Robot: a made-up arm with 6 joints.
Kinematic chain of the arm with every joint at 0, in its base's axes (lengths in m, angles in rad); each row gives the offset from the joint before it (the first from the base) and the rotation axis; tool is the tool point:
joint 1: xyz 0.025 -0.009 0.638 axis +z
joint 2: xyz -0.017 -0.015 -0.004 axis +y
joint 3: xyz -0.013 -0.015 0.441 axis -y
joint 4: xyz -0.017 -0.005 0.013 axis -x
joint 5: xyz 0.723 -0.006 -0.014 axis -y
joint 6: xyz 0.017 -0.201 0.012 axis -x
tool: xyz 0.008 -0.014 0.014
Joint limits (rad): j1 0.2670..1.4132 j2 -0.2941..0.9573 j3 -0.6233..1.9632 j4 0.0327..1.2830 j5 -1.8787..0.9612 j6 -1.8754..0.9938
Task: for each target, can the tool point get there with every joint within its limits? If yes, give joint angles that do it. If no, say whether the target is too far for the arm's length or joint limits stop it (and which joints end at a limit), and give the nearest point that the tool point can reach.
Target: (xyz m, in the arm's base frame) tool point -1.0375 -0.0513 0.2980
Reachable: no: joint limits stop it (at a limit: joint 1, joint 2, joint 3, joint 4, joint 5) | nearest point -0.7051 -0.2880 1.4465 | short by 1.219 m
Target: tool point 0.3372 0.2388 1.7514
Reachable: yes | joints 1.1904 0.2602 1.2331 0.7053 0.6347 -0.5369
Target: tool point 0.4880 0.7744 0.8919
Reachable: yes | joints 1.2621 0.4063 0.0085 0.6751 -0.5272 0.3760
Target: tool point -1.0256 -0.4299 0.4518
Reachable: no: joint limits stop it (at a limit: joint 2, joint 3, joint 4, joint 5) | nearest point -0.7047 -0.3013 1.4473 | short by 1.054 m
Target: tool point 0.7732 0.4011 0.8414
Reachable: yes | joints 0.7313 0.3302 -0.1893 0.7938 0.3645 -1.3315
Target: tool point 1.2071 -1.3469 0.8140
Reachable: no: too far | nearest point 0.8544 -0.0575 0.8140 | short by 1.337 m
